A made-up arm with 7 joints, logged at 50 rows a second.
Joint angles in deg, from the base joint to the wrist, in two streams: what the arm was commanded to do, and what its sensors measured. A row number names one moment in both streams.
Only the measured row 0 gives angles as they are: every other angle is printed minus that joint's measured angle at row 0.
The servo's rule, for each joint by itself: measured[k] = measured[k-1] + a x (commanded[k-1-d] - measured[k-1]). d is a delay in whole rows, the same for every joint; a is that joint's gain. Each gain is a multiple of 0.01, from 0.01 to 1. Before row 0 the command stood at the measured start. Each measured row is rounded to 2 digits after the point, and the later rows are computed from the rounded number. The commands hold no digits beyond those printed.
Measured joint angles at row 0:
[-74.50, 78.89, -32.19, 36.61, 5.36, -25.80, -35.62]
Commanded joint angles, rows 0 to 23:
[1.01, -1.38, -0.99, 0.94, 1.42, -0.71, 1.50]
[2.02, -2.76, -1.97, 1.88, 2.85, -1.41, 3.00]
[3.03, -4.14, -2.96, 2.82, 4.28, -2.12, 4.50]
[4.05, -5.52, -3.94, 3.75, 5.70, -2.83, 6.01]
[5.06, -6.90, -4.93, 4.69, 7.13, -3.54, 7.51]
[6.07, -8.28, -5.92, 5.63, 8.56, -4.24, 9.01]
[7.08, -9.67, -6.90, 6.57, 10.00, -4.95, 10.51]
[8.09, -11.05, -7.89, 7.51, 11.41, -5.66, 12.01]
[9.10, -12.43, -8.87, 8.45, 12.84, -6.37, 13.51]
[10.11, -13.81, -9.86, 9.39, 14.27, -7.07, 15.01]
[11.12, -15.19, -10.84, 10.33, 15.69, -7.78, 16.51]
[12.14, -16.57, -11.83, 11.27, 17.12, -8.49, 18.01]
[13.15, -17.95, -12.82, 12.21, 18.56, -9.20, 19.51]
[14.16, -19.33, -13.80, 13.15, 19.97, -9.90, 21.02]
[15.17, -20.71, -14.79, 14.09, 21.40, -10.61, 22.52]
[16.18, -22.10, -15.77, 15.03, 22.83, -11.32, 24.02]
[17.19, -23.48, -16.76, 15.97, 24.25, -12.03, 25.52]
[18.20, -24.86, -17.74, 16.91, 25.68, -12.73, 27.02]
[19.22, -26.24, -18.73, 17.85, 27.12, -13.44, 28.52]
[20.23, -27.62, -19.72, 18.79, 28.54, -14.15, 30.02]
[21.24, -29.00, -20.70, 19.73, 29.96, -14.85, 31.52]
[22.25, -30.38, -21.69, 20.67, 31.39, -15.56, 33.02]
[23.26, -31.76, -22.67, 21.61, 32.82, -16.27, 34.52]
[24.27, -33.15, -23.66, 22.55, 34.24, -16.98, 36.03]
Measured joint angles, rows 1 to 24:
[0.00, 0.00, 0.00, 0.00, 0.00, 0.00, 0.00]
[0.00, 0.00, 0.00, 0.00, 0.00, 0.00, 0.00]
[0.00, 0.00, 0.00, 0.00, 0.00, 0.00, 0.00]
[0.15, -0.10, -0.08, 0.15, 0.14, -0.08, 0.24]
[0.43, -0.29, -0.23, 0.43, 0.41, -0.23, 0.68]
[0.82, -0.56, -0.45, 0.81, 0.80, -0.44, 1.29]
[1.30, -0.91, -0.73, 1.28, 1.29, -0.70, 2.05]
[1.86, -1.33, -1.07, 1.83, 1.87, -1.01, 2.92]
[2.49, -1.82, -1.46, 2.44, 2.54, -1.37, 3.89]
[3.18, -2.37, -1.90, 3.10, 3.29, -1.76, 4.95]
[3.92, -2.98, -2.38, 3.81, 4.10, -2.19, 6.08]
[4.70, -3.64, -2.90, 4.55, 4.97, -2.65, 7.27]
[5.51, -4.35, -3.46, 5.32, 5.90, -3.14, 8.51]
[6.35, -5.11, -4.05, 6.12, 6.88, -3.65, 9.79]
[7.22, -5.91, -4.67, 6.94, 7.90, -4.18, 11.11]
[8.11, -6.75, -5.32, 7.78, 8.97, -4.73, 12.45]
[9.02, -7.63, -6.00, 8.64, 10.07, -5.30, 13.82]
[9.94, -8.55, -6.70, 9.51, 11.20, -5.88, 15.21]
[10.88, -9.50, -7.43, 10.39, 12.36, -6.48, 16.62]
[11.83, -10.48, -8.18, 11.28, 13.55, -7.09, 18.04]
[12.79, -11.49, -8.94, 12.18, 14.76, -7.71, 19.48]
[13.75, -12.52, -9.72, 13.09, 16.00, -8.34, 20.93]
[14.72, -13.58, -10.52, 14.00, 17.25, -8.98, 22.38]
[15.70, -14.66, -11.33, 14.92, 18.52, -9.63, 23.84]
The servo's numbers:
d 3
a 0.15 0.07 0.08 0.16 0.10 0.11 0.16

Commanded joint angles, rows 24 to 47:
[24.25, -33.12, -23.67, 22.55, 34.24, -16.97, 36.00]
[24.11, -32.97, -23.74, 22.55, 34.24, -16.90, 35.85]
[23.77, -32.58, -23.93, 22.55, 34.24, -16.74, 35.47]
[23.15, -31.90, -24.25, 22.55, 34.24, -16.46, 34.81]
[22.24, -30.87, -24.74, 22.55, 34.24, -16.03, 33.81]
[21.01, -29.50, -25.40, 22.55, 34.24, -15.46, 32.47]
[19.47, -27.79, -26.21, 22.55, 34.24, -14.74, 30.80]
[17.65, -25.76, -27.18, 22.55, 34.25, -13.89, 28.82]
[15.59, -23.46, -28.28, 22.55, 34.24, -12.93, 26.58]
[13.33, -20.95, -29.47, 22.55, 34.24, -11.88, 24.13]
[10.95, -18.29, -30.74, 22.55, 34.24, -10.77, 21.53]
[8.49, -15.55, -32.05, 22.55, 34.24, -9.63, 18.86]
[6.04, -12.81, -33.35, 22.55, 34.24, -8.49, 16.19]
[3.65, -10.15, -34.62, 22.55, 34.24, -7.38, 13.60]
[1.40, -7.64, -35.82, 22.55, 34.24, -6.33, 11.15]
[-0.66, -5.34, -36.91, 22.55, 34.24, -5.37, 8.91]
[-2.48, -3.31, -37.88, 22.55, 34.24, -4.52, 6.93]
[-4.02, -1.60, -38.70, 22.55, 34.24, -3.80, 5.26]
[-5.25, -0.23, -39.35, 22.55, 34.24, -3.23, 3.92]
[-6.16, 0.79, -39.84, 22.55, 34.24, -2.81, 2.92]
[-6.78, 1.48, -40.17, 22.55, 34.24, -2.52, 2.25]
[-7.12, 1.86, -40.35, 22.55, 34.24, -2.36, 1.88]
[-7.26, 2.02, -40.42, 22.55, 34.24, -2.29, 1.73]
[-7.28, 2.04, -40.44, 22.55, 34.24, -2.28, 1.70]
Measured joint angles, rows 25 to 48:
[16.68, -15.76, -12.16, 15.84, 19.81, -10.28, 25.31]
[17.67, -16.88, -13.00, 16.76, 21.11, -10.94, 26.78]
[18.66, -18.02, -13.85, 17.69, 22.42, -11.60, 28.26]
[19.50, -19.08, -14.64, 18.47, 23.60, -12.19, 29.50]
[20.19, -20.05, -15.37, 19.12, 24.66, -12.71, 30.52]
[20.73, -20.93, -16.05, 19.67, 25.62, -13.15, 31.31]
[21.09, -21.70, -16.71, 20.13, 26.48, -13.51, 31.87]
[21.26, -22.34, -17.35, 20.52, 27.26, -13.79, 32.18]
[21.22, -22.84, -17.99, 20.84, 27.96, -13.97, 32.23]
[20.96, -23.19, -18.65, 21.11, 28.59, -14.05, 32.00]
[20.46, -23.37, -19.33, 21.34, 29.16, -14.03, 31.49]
[19.73, -23.38, -20.05, 21.53, 29.67, -13.91, 30.70]
[18.77, -23.21, -20.80, 21.69, 30.13, -13.69, 29.65]
[17.60, -22.87, -21.60, 21.83, 30.54, -13.37, 28.35]
[16.23, -22.36, -22.44, 21.95, 30.91, -12.96, 26.83]
[14.70, -21.69, -23.31, 22.05, 31.24, -12.47, 25.13]
[13.04, -20.88, -24.21, 22.13, 31.54, -11.91, 23.29]
[11.29, -19.95, -25.14, 22.20, 31.81, -11.30, 21.35]
[9.50, -18.93, -26.08, 22.26, 32.05, -10.65, 19.36]
[7.70, -17.84, -27.02, 22.31, 32.27, -9.98, 17.37]
[5.94, -16.70, -27.95, 22.35, 32.47, -9.30, 15.43]
[4.26, -15.55, -28.86, 22.38, 32.65, -8.63, 13.59]
[2.70, -14.41, -29.74, 22.41, 32.81, -7.99, 11.88]
[1.28, -13.30, -30.57, 22.43, 32.95, -7.39, 10.34]

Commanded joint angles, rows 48 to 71:
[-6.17, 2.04, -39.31, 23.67, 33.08, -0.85, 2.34]
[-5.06, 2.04, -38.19, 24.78, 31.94, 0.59, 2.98]
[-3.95, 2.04, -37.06, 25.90, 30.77, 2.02, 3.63]
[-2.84, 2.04, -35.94, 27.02, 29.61, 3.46, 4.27]
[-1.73, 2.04, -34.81, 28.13, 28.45, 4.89, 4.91]
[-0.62, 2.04, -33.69, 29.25, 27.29, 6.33, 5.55]
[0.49, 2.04, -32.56, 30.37, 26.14, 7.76, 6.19]
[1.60, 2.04, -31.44, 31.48, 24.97, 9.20, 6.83]
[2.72, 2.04, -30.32, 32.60, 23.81, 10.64, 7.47]
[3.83, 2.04, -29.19, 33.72, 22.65, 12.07, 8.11]
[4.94, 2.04, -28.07, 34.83, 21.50, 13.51, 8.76]
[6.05, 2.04, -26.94, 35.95, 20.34, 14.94, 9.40]
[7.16, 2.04, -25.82, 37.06, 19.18, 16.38, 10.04]
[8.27, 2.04, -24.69, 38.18, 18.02, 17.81, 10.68]
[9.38, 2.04, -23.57, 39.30, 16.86, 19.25, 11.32]
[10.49, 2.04, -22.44, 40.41, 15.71, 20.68, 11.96]
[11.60, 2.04, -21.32, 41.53, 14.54, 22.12, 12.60]
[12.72, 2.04, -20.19, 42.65, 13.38, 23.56, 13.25]
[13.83, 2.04, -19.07, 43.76, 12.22, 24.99, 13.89]
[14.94, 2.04, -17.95, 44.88, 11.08, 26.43, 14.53]
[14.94, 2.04, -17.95, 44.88, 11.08, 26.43, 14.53]
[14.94, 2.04, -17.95, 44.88, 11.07, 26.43, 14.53]
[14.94, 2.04, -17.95, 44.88, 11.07, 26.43, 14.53]
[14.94, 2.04, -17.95, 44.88, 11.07, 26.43, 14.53]
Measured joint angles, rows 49 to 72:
[0.02, -12.24, -31.35, 22.45, 33.08, -6.84, 8.99]
[-1.07, -11.24, -32.08, 22.47, 33.20, -6.34, 7.83]
[-2.00, -10.31, -32.75, 22.48, 33.30, -5.89, 6.85]
[-2.63, -9.45, -33.27, 22.67, 33.28, -5.34, 6.13]
[-2.99, -8.65, -33.66, 23.01, 33.15, -4.69, 5.63]
[-3.13, -7.90, -33.93, 23.47, 32.91, -3.95, 5.31]
[-3.09, -7.20, -34.09, 24.04, 32.58, -3.13, 5.14]
[-2.89, -6.55, -34.15, 24.69, 32.17, -2.25, 5.10]
[-2.55, -5.95, -34.11, 25.42, 31.68, -1.31, 5.17]
[-2.09, -5.39, -33.99, 26.21, 31.13, -0.31, 5.33]
[-1.54, -4.87, -33.79, 27.05, 30.51, 0.74, 5.57]
[-0.90, -4.39, -33.51, 27.94, 29.84, 1.83, 5.87]
[-0.19, -3.94, -33.16, 28.86, 29.12, 2.96, 6.23]
[0.58, -3.52, -32.75, 29.82, 28.36, 4.12, 6.63]
[1.40, -3.13, -32.29, 30.80, 27.56, 5.31, 7.07]
[2.26, -2.77, -31.77, 31.80, 26.72, 6.53, 7.55]
[3.16, -2.43, -31.20, 32.82, 25.85, 7.77, 8.05]
[4.09, -2.12, -30.59, 33.86, 24.95, 9.03, 8.57]
[5.05, -1.83, -29.94, 34.91, 24.03, 10.31, 9.11]
[6.03, -1.56, -29.25, 35.97, 23.08, 11.61, 9.67]
[7.03, -1.31, -28.53, 37.04, 22.11, 12.92, 10.24]
[8.05, -1.08, -27.77, 38.12, 21.12, 14.25, 10.82]
[9.08, -0.86, -26.98, 39.20, 20.12, 15.59, 11.41]
[9.96, -0.66, -26.26, 40.11, 19.22, 16.78, 11.91]

